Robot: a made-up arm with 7 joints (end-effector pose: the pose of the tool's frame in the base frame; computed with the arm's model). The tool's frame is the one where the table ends.
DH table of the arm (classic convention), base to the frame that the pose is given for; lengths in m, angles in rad. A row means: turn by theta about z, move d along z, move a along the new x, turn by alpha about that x. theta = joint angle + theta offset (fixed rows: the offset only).
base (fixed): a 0, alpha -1.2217, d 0, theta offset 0
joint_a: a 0, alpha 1.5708, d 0, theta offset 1.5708
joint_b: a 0, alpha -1.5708, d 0, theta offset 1.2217
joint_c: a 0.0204, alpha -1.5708, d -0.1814, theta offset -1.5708
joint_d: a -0.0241, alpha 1.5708, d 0, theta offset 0
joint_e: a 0, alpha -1.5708, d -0.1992, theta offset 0
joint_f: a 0, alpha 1.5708, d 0, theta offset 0
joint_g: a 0, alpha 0, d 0, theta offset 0
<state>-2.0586 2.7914 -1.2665 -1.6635 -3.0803 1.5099 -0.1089</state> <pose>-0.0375 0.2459 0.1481 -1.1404 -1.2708 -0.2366</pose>
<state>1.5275 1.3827 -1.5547 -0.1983 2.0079 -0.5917 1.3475</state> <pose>-0.2259 0.2942 0.0960 1.3811 -0.0892 0.7306</pose>
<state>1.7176 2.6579 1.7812 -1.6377 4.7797 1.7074 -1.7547</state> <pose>0.2926 -0.0041 0.0021 -2.7598 -1.4322 -0.1248</pose>
Working (the frame after each row of the table, in the pose's form):
after base (fixed): 0.0000 0.0000 0.0000 -1.2217 0.0000 0.0000
after joint_a: 0.0000 0.0000 0.0000 0.0383 -2.9512 -0.5204
after joint_b: 0.0000 0.0000 0.0000 1.7638 -0.3550 -0.7886
after joint_c: 0.1360 0.1189 0.0265 0.2024 0.0665 -0.7266
after joint_d: 0.1532 0.1354 0.0301 0.8139 -1.6042 -1.9702
after joint_e: 0.2926 -0.0041 0.0021 1.8376 0.9048 -1.7874
after joint_f: 0.2926 -0.0041 0.0021 -2.8205 1.1880 -0.0435

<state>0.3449 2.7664 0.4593 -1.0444 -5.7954 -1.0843 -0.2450</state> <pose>0.2468 0.0607 0.2437 -1.1596 1.2820 2.3949</pose>
Working (the frame after each row of the table, in the pose's form):
after base (fixed): 0.0000 0.0000 0.0000 -1.2217 0.0000 0.0000
after joint_a: 0.0000 0.0000 0.0000 0.2348 1.8935 0.3339
after joint_b: 0.0000 0.0000 0.0000 2.0491 -1.7085 0.0704
after joint_c: 0.0652 0.0630 0.1584 1.1248 -0.0497 -0.3550
after joint_d: 0.0590 0.0747 0.1786 2.2933 -0.6525 -1.6635
after joint_e: 0.2468 0.0607 0.2437 0.7244 0.1872 -1.4762
after joint_f: 0.2468 0.0607 0.2437 1.0492 -1.4923 -2.5442

